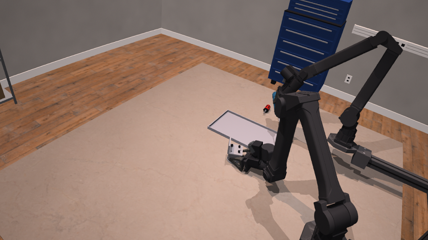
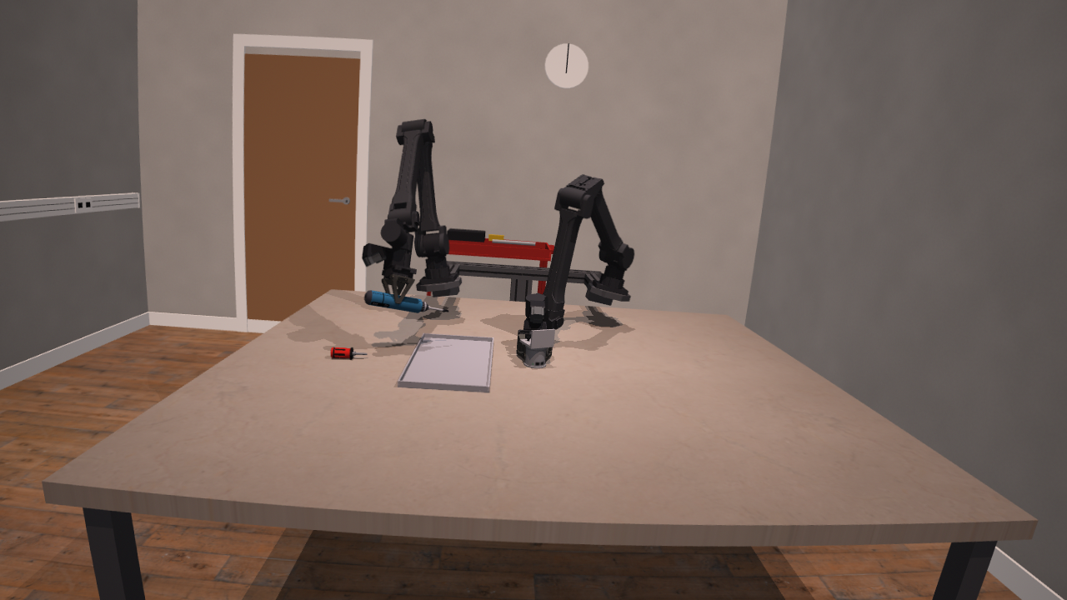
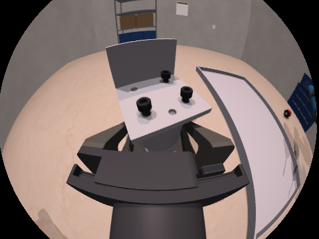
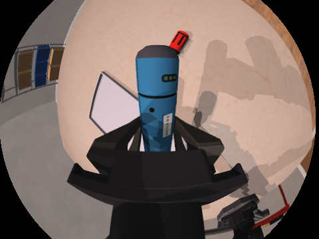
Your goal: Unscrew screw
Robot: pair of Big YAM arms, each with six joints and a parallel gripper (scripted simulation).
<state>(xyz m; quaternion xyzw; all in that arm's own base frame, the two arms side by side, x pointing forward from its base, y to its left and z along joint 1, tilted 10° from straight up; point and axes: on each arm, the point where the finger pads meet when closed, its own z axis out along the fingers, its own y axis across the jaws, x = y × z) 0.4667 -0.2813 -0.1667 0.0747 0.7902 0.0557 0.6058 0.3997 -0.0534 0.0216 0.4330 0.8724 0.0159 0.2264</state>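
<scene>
Right now my left hand is 10 mm below the joint module. From my left hand the other things lie so: flat grey tray: 230 mm to the right, 20 mm below; red-handled screwdriver: 510 mm to the right, 10 mm below; grey l-shaped bracket: 50 mm above.
</scene>
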